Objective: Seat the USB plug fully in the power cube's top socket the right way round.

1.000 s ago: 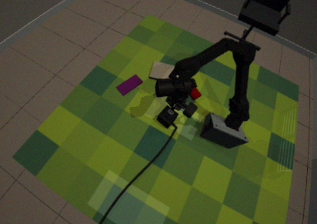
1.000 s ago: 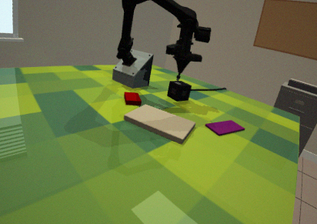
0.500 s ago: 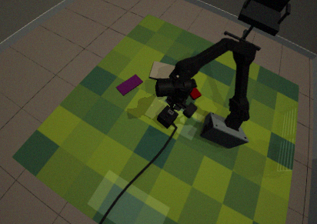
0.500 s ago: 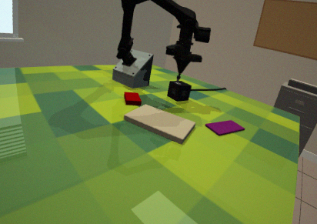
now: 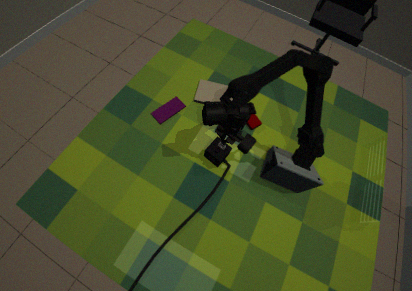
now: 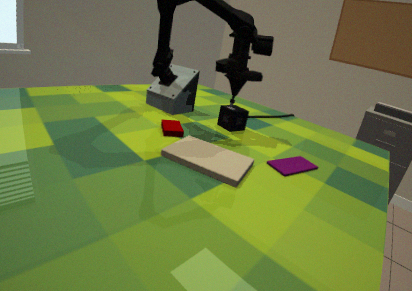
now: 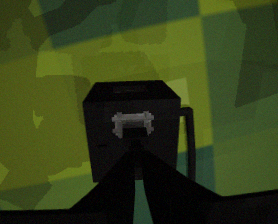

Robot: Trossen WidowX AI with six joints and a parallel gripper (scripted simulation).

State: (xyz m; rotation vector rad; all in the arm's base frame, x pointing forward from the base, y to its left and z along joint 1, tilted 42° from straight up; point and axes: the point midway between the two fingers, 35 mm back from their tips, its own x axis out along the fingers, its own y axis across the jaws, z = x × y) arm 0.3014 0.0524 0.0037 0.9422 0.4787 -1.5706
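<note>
Right now the USB plug is 20 mm below my gripper tip. Also, from my gripper tip: purple card: 290 mm ahead, 90 mm to the right, 120 mm below; beige slab: 110 mm ahead, 270 mm to the right, 110 mm below; red block: 80 mm behind, 210 mm to the right, 110 mm below.
</note>
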